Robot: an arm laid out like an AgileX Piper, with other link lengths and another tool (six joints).
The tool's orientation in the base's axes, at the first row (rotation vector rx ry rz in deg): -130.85 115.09 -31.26
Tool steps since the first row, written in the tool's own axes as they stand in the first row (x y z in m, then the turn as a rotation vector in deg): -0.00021 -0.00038 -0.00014 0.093 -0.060 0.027; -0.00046 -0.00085 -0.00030 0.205 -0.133 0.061; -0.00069 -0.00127 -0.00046 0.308 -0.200 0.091; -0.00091 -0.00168 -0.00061 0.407 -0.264 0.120; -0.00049 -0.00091 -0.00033 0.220 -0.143 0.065; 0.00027 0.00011 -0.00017 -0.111 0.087 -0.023; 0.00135 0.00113 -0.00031 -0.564 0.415 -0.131; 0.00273 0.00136 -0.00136 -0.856 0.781 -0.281; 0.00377 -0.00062 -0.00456 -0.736 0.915 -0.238; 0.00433 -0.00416 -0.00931 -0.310 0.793 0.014; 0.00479 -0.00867 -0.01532 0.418 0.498 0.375
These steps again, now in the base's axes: 0.00030 0.00029 0.00019 0.074 -0.086 0.012; 0.00068 0.00063 0.00040 0.164 -0.190 0.025; 0.00101 0.00095 0.00061 0.246 -0.285 0.038; 0.00133 0.00126 0.00081 0.324 -0.377 0.051; 0.00072 0.00068 0.00044 0.176 -0.204 0.027; -0.00013 -0.00025 0.00019 -0.100 0.099 -0.027; -0.00104 -0.00142 0.00029 -0.486 0.508 -0.117; -0.00144 -0.00260 0.00153 -0.905 0.763 -0.140; -0.00040 -0.00269 0.00529 -1.009 0.618 -0.189; 0.00162 -0.00178 0.01081 -0.779 0.176 -0.296; 0.00418 -0.00038 0.01775 -0.324 -0.554 -0.389
